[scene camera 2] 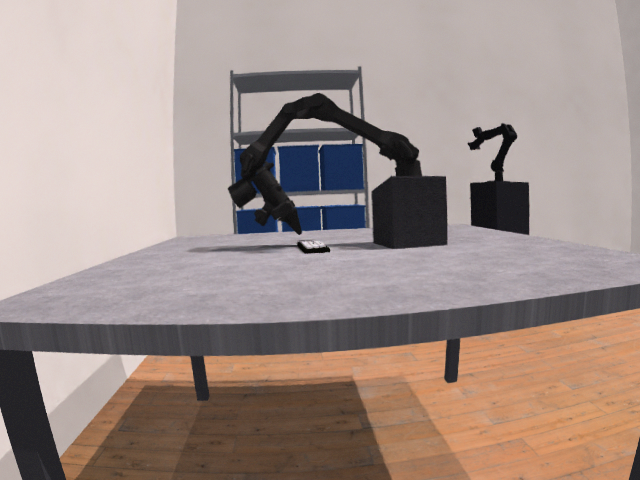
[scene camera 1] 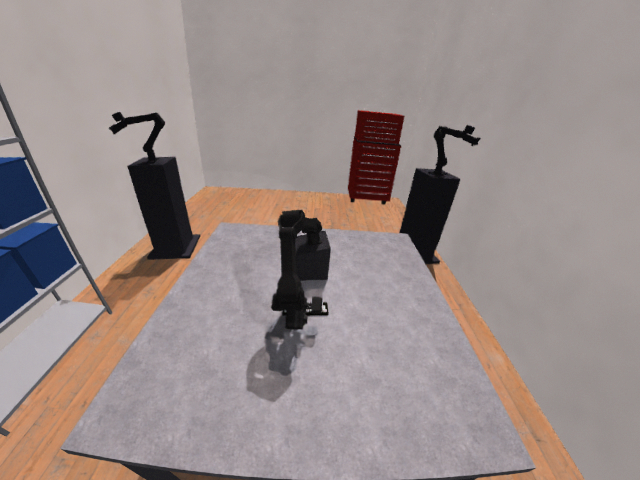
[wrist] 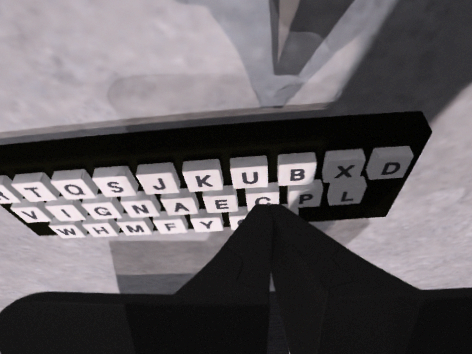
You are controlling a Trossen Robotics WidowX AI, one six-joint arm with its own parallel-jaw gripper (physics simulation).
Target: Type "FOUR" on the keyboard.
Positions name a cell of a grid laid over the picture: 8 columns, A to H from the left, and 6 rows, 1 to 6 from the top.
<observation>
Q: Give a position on a black keyboard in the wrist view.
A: G3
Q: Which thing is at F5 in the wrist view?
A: My gripper.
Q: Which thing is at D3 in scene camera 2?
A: My gripper.
</observation>
